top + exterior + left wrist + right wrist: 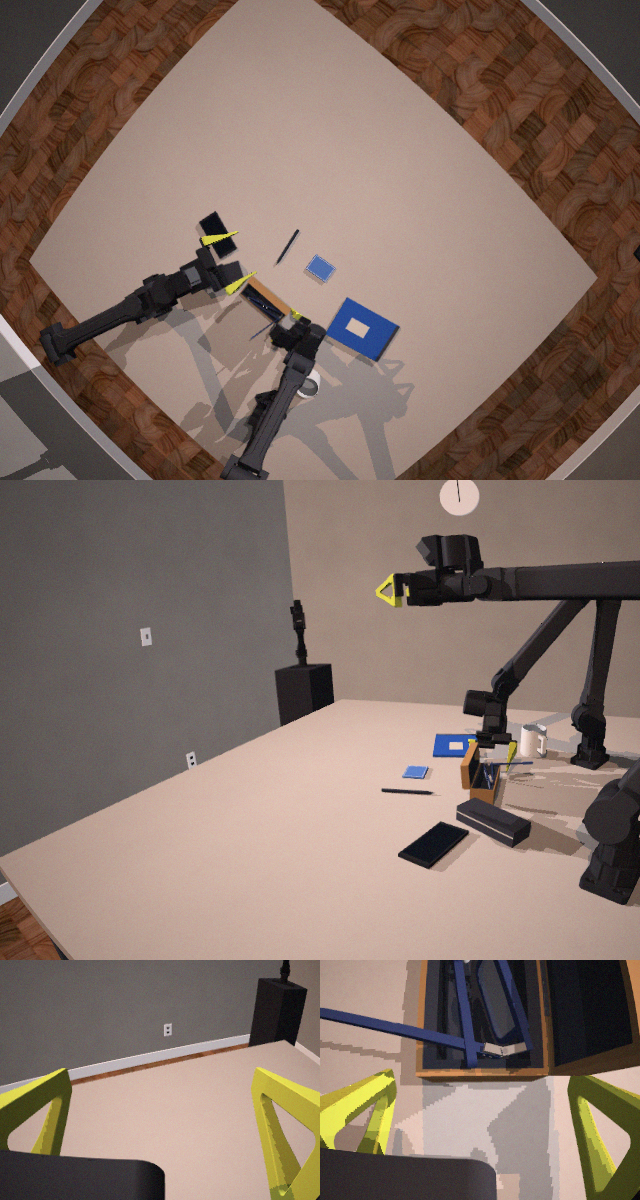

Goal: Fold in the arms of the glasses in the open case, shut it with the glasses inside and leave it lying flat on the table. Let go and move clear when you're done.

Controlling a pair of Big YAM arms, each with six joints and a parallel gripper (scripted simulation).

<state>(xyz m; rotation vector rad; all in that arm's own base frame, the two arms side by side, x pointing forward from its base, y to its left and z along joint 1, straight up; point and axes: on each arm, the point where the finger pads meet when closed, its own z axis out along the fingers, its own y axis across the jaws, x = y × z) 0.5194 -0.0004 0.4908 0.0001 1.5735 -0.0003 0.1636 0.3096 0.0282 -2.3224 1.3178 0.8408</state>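
My left gripper is now 450 mm above the glasses case, 160 mm past it and 100 mm to the left of it. The rest, counted from my left hand: white mug 450 mm below, 400 mm to the right, 300 mm behind; then black box 470 mm below, 230 mm behind, 80 mm to the left.
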